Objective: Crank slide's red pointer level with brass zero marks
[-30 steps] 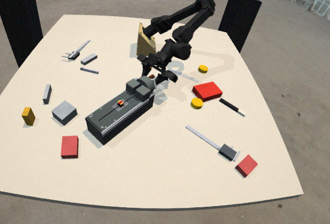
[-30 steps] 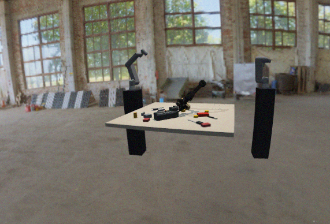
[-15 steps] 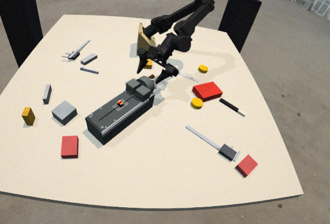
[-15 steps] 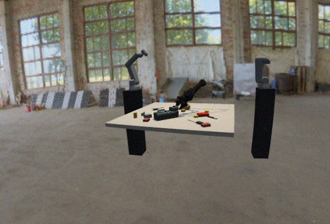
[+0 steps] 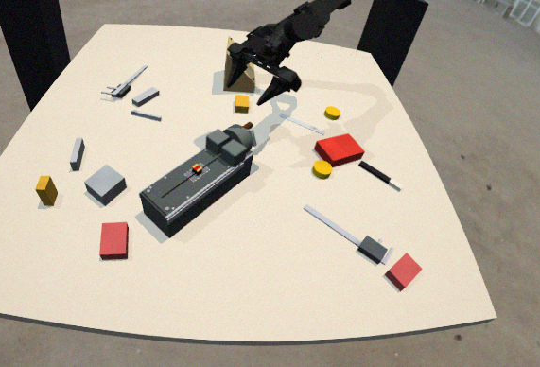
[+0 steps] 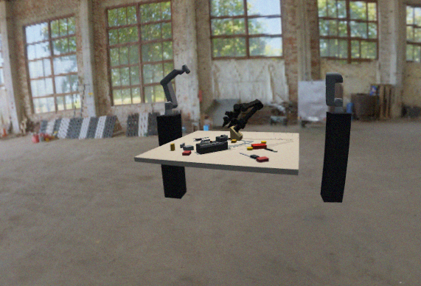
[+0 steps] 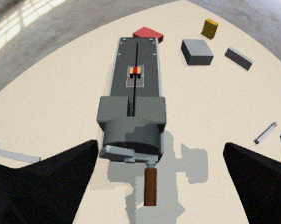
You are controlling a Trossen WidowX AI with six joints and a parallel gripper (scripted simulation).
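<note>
The crank is 100 mm below my gripper tip, 10 mm to the left of it and 10 mm ahead of it. Also, from my gripper tip: brown handle 110 mm below, 20 mm to the left, 10 mm behind; grey bar 220 mm to the left, 180 mm below, 130 mm behind; red pointer 130 mm ahead, 100 mm to the right, 100 mm below.
</note>
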